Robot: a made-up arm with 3 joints. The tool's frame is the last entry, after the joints. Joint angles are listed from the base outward. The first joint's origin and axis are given. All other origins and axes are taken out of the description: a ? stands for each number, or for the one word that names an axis. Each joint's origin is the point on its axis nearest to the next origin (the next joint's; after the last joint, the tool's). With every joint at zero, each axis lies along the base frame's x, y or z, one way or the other. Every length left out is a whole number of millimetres.
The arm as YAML. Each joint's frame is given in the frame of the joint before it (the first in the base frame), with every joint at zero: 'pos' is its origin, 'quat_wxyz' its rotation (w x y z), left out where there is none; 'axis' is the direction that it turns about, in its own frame. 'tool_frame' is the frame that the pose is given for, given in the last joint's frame.
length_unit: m
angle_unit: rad
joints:
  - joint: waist
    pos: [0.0, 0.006, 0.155]
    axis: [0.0, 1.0, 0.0]
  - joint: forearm
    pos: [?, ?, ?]
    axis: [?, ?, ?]
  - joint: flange
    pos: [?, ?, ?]
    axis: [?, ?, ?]
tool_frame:
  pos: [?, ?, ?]
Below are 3 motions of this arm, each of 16 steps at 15 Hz.
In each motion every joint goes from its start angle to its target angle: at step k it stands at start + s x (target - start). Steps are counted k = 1, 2, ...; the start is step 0. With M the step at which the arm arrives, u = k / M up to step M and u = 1 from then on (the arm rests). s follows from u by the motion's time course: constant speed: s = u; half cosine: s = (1 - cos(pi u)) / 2; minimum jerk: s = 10 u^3 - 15 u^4 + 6 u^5.
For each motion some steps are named. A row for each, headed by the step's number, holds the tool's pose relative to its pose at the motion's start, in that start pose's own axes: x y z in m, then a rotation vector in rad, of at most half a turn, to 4 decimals.
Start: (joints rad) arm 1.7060 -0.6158 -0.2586
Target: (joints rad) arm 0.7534 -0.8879 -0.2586
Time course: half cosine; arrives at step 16
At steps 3, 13, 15, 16:
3: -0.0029 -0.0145 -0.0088 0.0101 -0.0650 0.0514
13: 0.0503 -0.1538 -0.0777 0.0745 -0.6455 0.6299
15: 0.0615 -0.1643 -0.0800 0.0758 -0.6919 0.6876
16: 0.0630 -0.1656 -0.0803 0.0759 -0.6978 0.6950

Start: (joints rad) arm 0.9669 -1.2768 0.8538
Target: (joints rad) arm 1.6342 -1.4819 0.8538
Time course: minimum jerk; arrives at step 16
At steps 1, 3, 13, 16:
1: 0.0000 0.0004 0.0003 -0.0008 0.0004 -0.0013
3: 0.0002 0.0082 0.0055 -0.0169 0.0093 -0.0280
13: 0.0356 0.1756 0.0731 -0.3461 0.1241 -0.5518
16: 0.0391 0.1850 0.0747 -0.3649 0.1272 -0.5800

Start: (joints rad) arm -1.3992 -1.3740 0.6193
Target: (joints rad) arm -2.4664 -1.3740 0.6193
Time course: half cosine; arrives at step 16
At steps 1, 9, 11, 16:
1: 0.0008 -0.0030 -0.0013 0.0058 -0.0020 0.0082
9: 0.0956 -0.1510 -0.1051 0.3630 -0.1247 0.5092
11: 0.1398 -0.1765 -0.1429 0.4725 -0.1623 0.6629
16: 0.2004 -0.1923 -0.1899 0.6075 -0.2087 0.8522

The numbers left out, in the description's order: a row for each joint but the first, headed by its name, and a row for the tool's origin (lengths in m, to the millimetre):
forearm: xyz -0.115 0.0 -0.249, axis -1.0 0.0 0.0
flange: xyz 0.0 0.069 0.12, axis 0.0 -1.0 0.0
tool: xyz -0.08 0.0 0.211

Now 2 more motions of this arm.
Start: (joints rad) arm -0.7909 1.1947 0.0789
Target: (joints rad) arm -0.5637 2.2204 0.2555
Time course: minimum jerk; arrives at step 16
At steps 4, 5, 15, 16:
4: -0.0097 0.0290 -0.0083 -0.1038 -0.0108 0.0316
5: -0.0181 0.0493 -0.0166 -0.1801 -0.0202 0.0566
15: -0.1529 0.1635 -0.1884 -0.9673 -0.1919 0.4015
16: -0.1533 0.1635 -0.1890 -0.9694 -0.1925 0.4026

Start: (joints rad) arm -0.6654 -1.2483 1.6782
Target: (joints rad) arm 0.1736 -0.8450 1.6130
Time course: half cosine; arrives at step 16
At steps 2, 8, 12, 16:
2: 0.0033 0.0099 0.0054 -0.0284 0.0128 0.0185
8: 0.0433 0.1415 0.0432 -0.3636 0.2047 0.2328
12: 0.0712 0.2472 0.0350 -0.6062 0.3948 0.3793
16: 0.0812 0.2898 0.0221 -0.7024 0.4841 0.4339

